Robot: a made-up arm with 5 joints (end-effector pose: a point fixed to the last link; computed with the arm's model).
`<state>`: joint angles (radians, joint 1 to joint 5).
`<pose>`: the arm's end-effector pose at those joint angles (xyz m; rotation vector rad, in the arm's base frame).
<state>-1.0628 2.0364 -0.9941 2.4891 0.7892</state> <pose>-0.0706 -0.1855 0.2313 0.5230 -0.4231 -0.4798</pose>
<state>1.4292 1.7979 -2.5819 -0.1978 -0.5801</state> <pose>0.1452 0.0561 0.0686 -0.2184 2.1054 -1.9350</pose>
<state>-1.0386 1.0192 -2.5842 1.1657 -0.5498</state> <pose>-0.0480 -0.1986 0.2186 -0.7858 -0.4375 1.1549</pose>
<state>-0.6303 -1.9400 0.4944 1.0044 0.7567</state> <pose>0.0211 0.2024 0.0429 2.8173 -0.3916 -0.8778</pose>
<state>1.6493 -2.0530 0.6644 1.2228 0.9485</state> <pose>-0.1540 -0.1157 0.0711 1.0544 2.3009 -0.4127</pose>
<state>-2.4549 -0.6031 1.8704 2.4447 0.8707</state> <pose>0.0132 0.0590 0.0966 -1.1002 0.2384 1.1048</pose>
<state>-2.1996 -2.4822 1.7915 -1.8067 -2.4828</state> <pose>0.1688 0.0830 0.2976 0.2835 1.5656 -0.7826</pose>
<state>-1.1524 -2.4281 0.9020 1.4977 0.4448</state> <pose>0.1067 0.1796 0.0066 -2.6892 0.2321 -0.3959</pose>
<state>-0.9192 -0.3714 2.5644 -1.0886 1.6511</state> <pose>-0.0439 -0.0073 0.1129 1.0260 0.1687 0.2968</pose>
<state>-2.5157 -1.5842 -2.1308 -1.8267 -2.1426</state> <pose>-0.1927 0.0046 0.2250 -1.7178 1.3889 0.6678</pose>
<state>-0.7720 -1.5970 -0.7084 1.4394 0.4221</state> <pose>0.2373 0.2030 -0.0575 -2.0969 1.9598 0.5814</pose>
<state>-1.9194 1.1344 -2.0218 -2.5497 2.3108</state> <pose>0.0342 -0.1420 0.1410 1.4602 -1.4423 -1.9058</pose>
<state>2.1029 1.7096 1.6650 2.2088 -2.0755</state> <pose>0.2009 -0.1274 0.2949 -0.0726 1.9510 0.9729</pose>
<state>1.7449 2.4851 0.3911 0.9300 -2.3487</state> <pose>-0.1268 0.1955 0.2838 -1.1940 0.7491 -0.5070</pose>
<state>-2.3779 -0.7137 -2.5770 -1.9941 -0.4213</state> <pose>-0.1076 -0.2822 0.2313 0.2841 0.1917 1.2885</pose>
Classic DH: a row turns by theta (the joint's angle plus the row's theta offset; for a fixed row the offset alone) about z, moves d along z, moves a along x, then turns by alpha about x. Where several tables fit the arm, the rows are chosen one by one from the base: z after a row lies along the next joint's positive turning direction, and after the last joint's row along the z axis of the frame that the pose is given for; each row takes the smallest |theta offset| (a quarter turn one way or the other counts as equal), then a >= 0, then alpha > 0; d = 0 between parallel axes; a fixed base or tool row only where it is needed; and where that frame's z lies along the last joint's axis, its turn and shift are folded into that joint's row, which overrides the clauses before.
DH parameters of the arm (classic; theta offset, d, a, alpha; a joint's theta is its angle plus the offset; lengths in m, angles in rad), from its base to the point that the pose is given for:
joint 1: 1.5708 0.057 0.057 -1.5708
joint 2: 1.5708 -0.061 0.072 1.5708
joint 3: 0 -0.029 0.141 1.5708
joint 4: 0 0.025 -0.108 1.5708
joint 5: -1.5708 -0.014 0.157 1.5708
tool (fixed): 3.1416 0.056 0 0

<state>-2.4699 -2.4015 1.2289 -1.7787 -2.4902</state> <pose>0.1503 -0.1023 0.3676 1.1365 1.3862 -0.8532</pose>
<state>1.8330 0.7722 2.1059 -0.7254 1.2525</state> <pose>-0.0740 -0.0655 0.1383 -1.4625 0.1893 1.9403</pose>
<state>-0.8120 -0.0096 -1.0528 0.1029 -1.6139</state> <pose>0.0096 0.0107 0.1210 0.2574 0.5113 -0.6863</pose>
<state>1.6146 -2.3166 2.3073 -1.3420 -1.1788</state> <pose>0.0912 -0.0147 0.2496 0.6179 0.6275 -2.3486</pose>
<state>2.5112 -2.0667 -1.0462 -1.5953 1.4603</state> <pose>-0.2899 -0.1085 0.0851 0.8717 -0.6868 1.1731</pose>
